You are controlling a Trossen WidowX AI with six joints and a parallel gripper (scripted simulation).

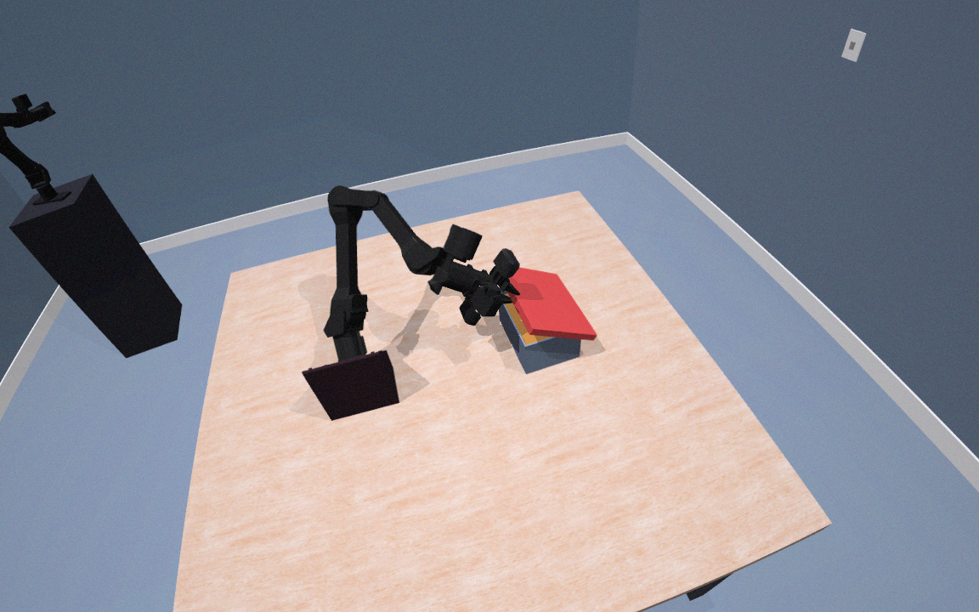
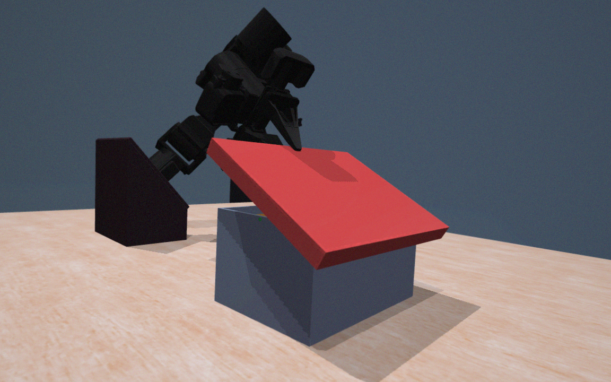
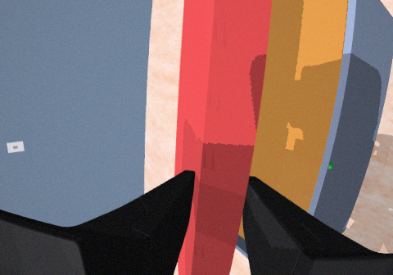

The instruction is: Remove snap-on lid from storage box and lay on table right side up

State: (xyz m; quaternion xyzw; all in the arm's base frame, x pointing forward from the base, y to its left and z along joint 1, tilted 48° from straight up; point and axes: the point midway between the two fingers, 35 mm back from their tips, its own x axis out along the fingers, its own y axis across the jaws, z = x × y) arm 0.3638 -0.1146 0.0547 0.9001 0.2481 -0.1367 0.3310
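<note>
The red lid lies 70 mm ahead of my gripper tip, 40 mm below it and 10 mm to the right of it. The rest, counted from my gripper tip: grey-blue storage box 110 mm below, 50 mm ahead.
</note>
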